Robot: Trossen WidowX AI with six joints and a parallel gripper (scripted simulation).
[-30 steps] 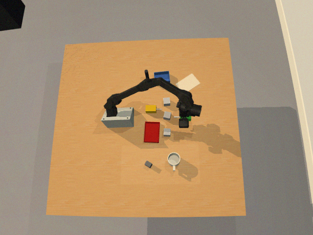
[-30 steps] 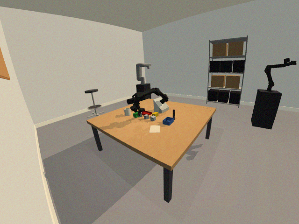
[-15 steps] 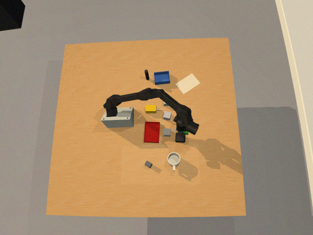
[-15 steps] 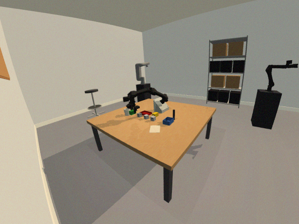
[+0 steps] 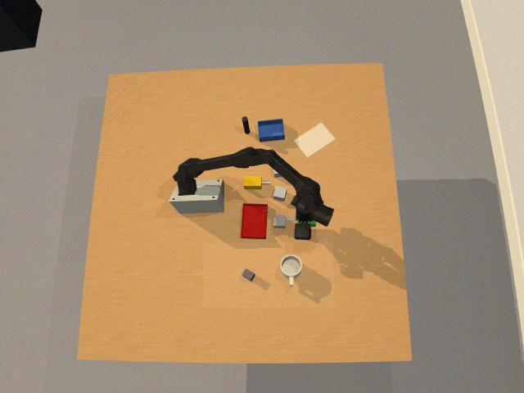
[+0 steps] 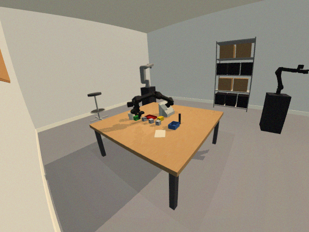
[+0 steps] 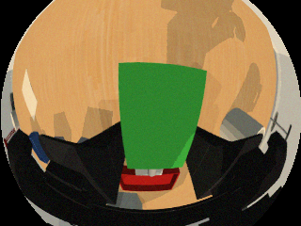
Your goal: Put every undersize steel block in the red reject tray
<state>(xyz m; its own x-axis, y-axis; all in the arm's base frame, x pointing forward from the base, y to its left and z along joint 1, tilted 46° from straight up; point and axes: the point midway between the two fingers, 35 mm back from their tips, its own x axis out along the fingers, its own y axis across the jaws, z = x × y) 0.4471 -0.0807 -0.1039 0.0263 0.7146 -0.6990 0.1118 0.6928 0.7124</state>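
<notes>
Right now my gripper tip is 90 mm past the steel block, 10 mm to the right of it and 30 mm above it. Round my gripper tip: green GO gauge 10 mm behind, 20 mm above; then red reject tray 190 mm behind, 20 mm to the left, 50 mm below; then white mug 60 mm behind, 190 mm to the right, 20 mm below.
</notes>
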